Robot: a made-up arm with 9 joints.
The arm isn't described. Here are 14 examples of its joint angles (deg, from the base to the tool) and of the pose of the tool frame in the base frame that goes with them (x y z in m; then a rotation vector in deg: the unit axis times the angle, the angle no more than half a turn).
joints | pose
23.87 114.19 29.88 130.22 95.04 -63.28 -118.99 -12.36 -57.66 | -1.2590 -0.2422 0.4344 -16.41 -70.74 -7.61
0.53 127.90 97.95 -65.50 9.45 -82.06 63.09 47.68 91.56 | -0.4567 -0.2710 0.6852 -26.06 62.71 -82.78
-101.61 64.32 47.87 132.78 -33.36 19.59 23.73 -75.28 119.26 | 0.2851 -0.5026 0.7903 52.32 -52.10 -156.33
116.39 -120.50 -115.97 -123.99 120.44 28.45 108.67 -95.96 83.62 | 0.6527 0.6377 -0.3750 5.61 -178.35 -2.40
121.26 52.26 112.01 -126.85 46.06 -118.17 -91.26 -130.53 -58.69 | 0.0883 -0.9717 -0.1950 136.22 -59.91 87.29
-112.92 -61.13 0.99 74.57 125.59 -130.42 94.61 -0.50 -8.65 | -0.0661 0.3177 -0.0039 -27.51 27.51 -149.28
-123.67 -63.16 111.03 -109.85 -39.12 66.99 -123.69 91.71 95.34 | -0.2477 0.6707 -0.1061 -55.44 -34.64 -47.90
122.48 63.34 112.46 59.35 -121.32 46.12 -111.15 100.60 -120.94 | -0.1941 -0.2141 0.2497 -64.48 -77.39 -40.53
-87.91 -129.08 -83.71 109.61 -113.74 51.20 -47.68 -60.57 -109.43 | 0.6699 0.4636 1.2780 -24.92 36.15 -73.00
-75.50 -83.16 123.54 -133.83 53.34 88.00 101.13 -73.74 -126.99 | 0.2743 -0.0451 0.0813 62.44 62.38 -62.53
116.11 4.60 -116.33 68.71 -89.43 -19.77 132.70 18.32 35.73 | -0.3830 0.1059 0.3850 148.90 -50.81 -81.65
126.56 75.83 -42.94 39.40 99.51 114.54 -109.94 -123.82 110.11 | 0.0999 -0.7836 0.1900 55.01 24.63 -66.13
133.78 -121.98 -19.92 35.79 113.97 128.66 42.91 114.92 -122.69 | -0.0102 1.1068 -0.1001 -33.04 -100.55 -78.34
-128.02 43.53 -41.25 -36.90 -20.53 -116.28 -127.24 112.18 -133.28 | -0.0139 -0.9026 0.0689 59.07 -118.18 78.09
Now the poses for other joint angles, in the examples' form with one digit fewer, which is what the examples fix.
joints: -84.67 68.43 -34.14 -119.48 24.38 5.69 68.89 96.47 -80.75
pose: 0.502 -0.386 0.022 51.4 72.2 49.8
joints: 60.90 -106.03 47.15 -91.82 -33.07 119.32 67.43 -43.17 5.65
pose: -0.499 0.723 -0.025 -85.9 -32.5 60.5
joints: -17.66 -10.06 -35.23 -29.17 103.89 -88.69 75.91 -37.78 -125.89
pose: 0.553 0.478 -0.257 -59.3 109.9 47.0
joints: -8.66 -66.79 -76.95 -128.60 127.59 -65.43 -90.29 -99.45 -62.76
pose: 0.214 0.841 -0.020 -103.0 12.9 -44.7
